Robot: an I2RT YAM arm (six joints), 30 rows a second.
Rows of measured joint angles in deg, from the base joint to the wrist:
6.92 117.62 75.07 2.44 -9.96 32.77
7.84 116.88 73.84 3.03 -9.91 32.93
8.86 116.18 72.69 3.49 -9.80 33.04
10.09 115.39 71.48 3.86 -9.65 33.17
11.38 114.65 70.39 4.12 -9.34 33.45
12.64 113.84 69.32 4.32 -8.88 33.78
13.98 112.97 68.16 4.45 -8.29 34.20
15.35 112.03 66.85 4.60 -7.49 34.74
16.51 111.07 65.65 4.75 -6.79 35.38
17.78 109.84 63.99 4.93 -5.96 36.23
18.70 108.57 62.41 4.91 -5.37 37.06
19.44 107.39 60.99 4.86 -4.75 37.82
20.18 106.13 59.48 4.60 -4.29 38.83
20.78 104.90 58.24 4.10 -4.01 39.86
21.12 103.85 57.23 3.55 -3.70 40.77
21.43 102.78 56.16 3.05 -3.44 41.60
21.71 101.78 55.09 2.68 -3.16 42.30
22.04 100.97 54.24 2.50 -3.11 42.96
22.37 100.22 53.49 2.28 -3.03 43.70
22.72 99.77 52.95 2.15 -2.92 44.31
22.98 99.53 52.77 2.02 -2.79 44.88
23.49 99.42 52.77 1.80 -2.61 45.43
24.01 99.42 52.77 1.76 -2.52 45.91
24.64 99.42 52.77 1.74 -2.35 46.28
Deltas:
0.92 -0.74 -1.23 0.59 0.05 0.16
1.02 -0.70 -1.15 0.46 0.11 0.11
1.23 -0.79 -1.21 0.37 0.15 0.13
1.29 -0.74 -1.09 0.26 0.31 0.28
1.26 -0.81 -1.07 0.20 0.46 0.33
1.34 -0.87 -1.16 0.13 0.59 0.42
1.37 -0.94 -1.31 0.15 0.80 0.54
1.16 -0.96 -1.20 0.15 0.70 0.64
1.27 -1.23 -1.66 0.18 0.83 0.85
0.92 -1.27 -1.58 -0.02 0.59 0.83
0.74 -1.18 -1.42 -0.05 0.62 0.76
0.74 -1.26 -1.51 -0.26 0.46 1.01
0.60 -1.23 -1.24 -0.50 0.28 1.03
0.34 -1.05 -1.01 -0.55 0.31 0.91
0.31 -1.07 -1.07 -0.50 0.26 0.83
0.28 -1.00 -1.07 -0.37 0.28 0.70
0.33 -0.81 -0.85 -0.18 0.05 0.66
0.33 -0.75 -0.75 -0.22 0.08 0.74
0.35 -0.45 -0.54 -0.13 0.11 0.61
0.26 -0.24 -0.18 -0.13 0.13 0.57
0.51 -0.11 0.00 -0.22 0.18 0.55
0.52 0.00 0.00 -0.04 0.09 0.48
0.63 0.00 0.00 -0.02 0.17 0.37

